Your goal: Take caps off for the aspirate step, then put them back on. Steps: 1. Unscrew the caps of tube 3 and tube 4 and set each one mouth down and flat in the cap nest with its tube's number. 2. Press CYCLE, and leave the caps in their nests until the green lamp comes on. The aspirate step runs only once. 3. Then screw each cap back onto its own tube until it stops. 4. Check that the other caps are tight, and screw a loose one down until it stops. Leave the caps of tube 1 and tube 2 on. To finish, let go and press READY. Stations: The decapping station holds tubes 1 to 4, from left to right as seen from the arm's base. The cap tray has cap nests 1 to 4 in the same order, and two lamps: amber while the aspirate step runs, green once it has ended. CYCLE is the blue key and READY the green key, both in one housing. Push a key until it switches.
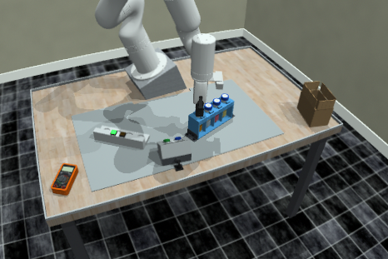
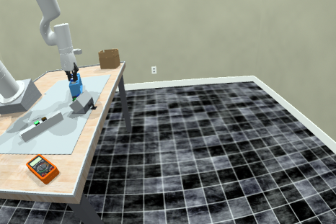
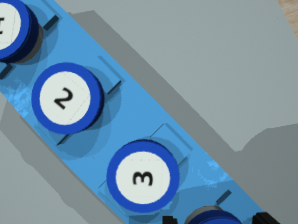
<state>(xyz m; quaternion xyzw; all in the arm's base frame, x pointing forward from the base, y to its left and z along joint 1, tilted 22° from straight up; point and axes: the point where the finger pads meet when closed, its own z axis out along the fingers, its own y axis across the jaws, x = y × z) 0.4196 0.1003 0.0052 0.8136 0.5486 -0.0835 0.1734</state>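
The blue-and-white cap lies 1 cm below my hand. From my hand the other things lie so: green key: 7 cm ahead, 16 cm to the right, 6 cm below; then blue key: 7 cm ahead, 12 cm to the right, 6 cm below; then key housing: 9 cm ahead, 14 cm to the right, 8 cm below.
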